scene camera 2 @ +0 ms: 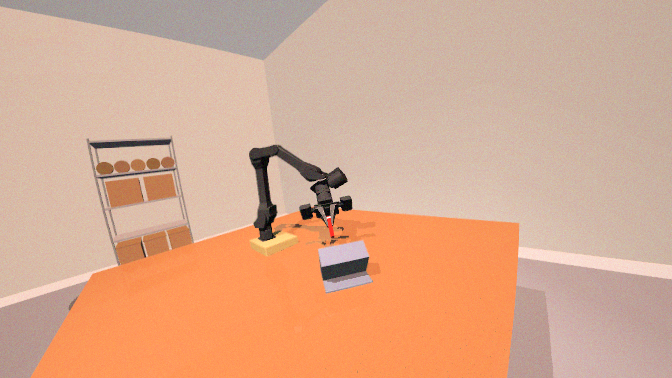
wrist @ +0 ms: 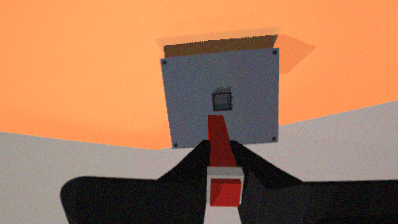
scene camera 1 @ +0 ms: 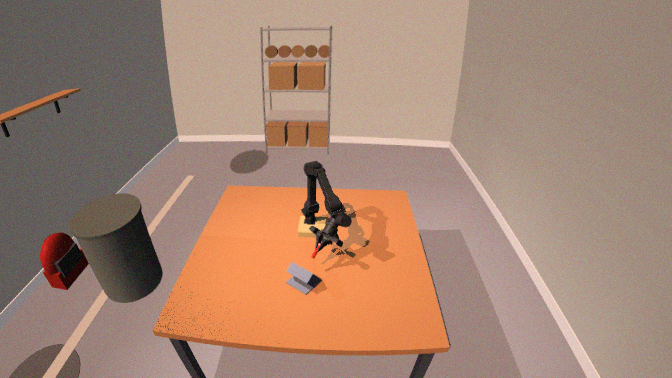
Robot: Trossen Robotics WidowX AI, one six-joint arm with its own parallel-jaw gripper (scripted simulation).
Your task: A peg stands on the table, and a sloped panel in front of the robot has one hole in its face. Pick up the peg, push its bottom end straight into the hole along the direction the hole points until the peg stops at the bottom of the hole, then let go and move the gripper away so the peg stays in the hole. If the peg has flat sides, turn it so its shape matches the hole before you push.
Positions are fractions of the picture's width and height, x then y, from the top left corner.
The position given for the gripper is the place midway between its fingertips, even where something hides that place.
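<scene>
There's a panel (scene camera 2: 0.50,0.69), and you'd get that panel in the wrist view (wrist: 0.63,0.34) too. A peg (wrist: 0.57,0.80) is here as well, and it's being carried by the gripper (wrist: 0.55,0.66).
</scene>
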